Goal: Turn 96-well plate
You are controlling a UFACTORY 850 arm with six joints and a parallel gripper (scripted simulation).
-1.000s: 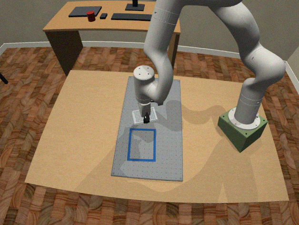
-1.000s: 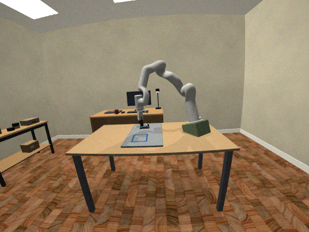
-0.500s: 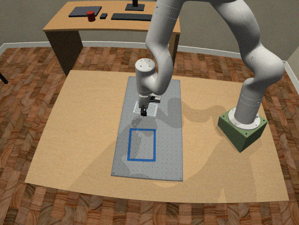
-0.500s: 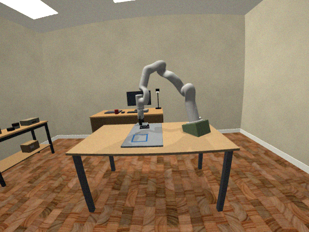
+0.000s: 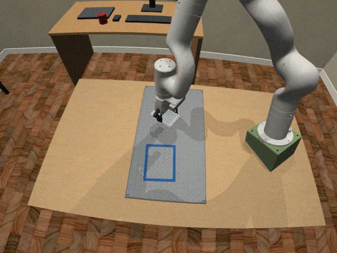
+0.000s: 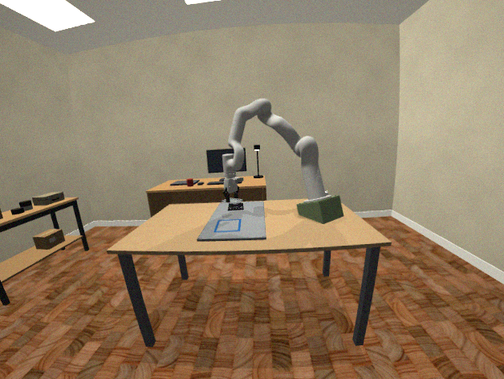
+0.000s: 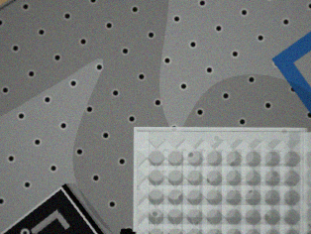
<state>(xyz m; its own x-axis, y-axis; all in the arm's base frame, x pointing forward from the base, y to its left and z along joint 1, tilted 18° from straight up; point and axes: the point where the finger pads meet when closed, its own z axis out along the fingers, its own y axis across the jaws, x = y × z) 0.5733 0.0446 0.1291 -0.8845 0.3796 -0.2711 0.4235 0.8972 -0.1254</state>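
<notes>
The plate nest is 15 cm to the right of my hand, 10 cm below it and 1 cm ahead of it. Round my hand: 96-well plate: 1 cm below.
</notes>
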